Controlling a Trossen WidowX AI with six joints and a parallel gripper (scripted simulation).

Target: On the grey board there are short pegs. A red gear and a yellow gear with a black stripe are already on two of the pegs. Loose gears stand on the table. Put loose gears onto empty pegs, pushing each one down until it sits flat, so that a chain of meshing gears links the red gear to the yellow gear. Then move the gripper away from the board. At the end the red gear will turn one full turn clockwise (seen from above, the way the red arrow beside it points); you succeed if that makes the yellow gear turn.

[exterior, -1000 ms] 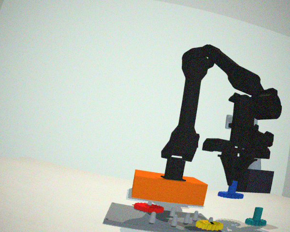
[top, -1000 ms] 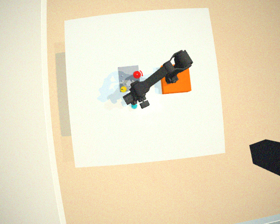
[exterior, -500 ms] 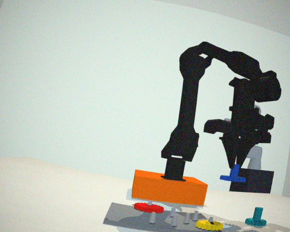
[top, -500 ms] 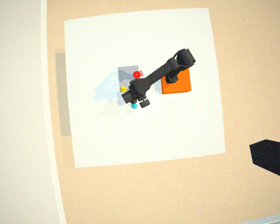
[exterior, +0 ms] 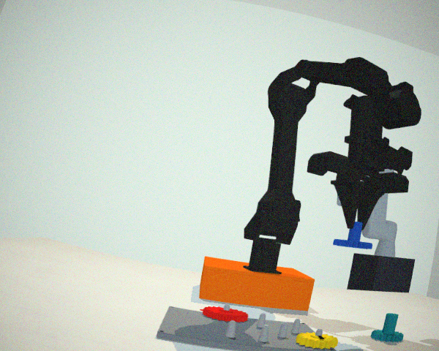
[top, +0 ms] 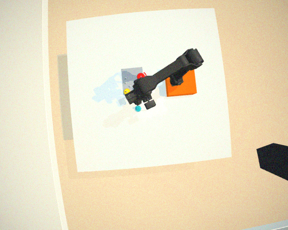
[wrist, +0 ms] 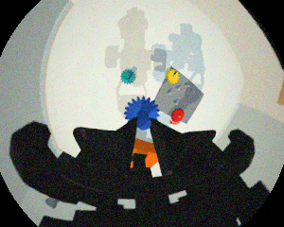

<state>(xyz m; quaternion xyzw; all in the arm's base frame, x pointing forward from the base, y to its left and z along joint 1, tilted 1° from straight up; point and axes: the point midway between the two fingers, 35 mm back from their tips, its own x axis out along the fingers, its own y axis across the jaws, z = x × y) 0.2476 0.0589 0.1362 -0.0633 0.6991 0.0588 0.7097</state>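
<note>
The teal gear is 7 cm ahead of my gripper tip, 6 cm to the left of it and 15 cm below it. Round my gripper tip: red gear 2 cm behind, 18 cm to the right, 15 cm below; yellow gear 12 cm ahead, 9 cm to the right, 15 cm below; blue gear 1 cm below.
</note>
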